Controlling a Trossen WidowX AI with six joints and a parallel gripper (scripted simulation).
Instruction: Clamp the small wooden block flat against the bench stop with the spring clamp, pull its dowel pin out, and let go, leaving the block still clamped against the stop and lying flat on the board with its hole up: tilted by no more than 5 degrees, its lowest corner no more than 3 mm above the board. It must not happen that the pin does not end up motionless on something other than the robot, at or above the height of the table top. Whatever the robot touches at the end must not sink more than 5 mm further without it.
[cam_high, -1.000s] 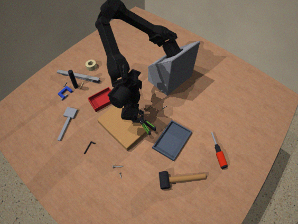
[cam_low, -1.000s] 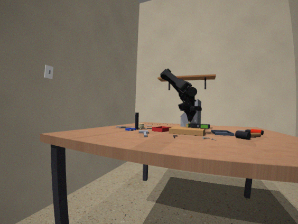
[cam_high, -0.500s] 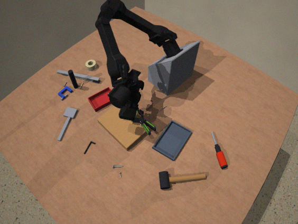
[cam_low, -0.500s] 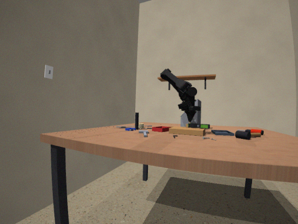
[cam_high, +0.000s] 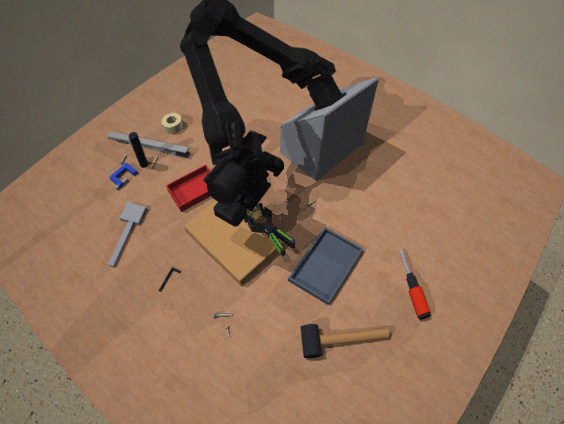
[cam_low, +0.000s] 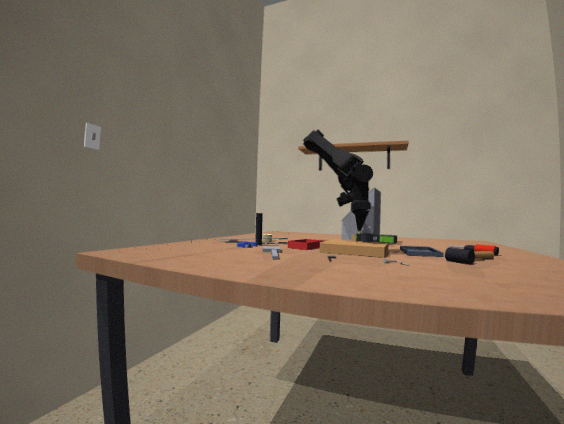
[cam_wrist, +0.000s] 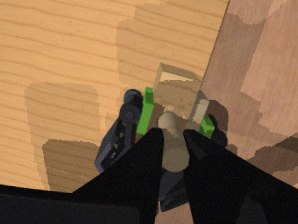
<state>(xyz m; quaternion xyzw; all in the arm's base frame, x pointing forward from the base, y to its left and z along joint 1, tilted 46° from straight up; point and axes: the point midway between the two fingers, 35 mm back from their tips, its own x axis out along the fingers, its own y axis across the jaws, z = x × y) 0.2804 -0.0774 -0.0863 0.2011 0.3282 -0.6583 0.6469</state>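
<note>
My hand is 4 cm above the dowel pin. The rest, counted from my hand: small wooden block: 6 cm below; wooden board: 6 cm ahead, 9 cm below; bench stop: 1 cm behind, 6 cm below.
</note>
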